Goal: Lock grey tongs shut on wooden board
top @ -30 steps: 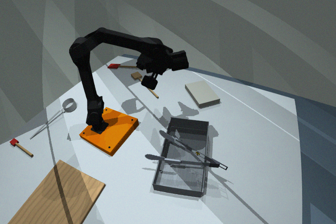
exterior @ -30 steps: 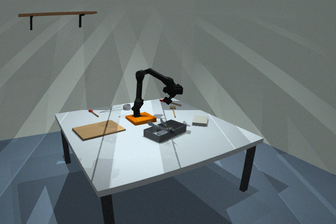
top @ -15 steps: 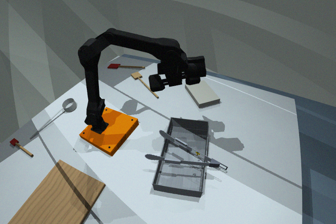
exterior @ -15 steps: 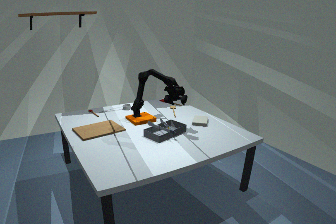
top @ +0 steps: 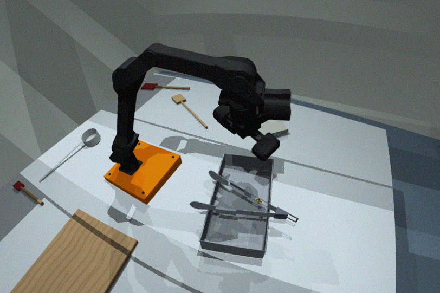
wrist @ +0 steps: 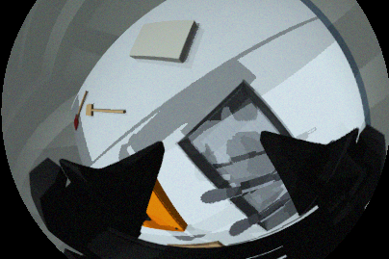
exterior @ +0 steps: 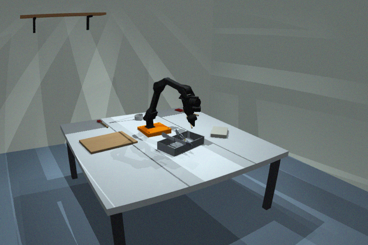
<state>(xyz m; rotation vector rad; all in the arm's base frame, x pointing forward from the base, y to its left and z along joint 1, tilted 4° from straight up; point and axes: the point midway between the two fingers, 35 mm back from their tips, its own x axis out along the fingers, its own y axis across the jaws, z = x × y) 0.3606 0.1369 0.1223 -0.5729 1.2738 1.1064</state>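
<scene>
Right now my gripper tip is 120 mm to the left of the roasting tin, 110 mm above it and 30 mm short of it. From my gripper tip the other things lie so: beige block (280 mm to the left, 130 mm below, 20 mm behind); wooden board (530 mm to the right, 280 mm behind, 130 mm below); red spatula (610 mm behind, 380 mm to the left, 130 mm below).
</scene>
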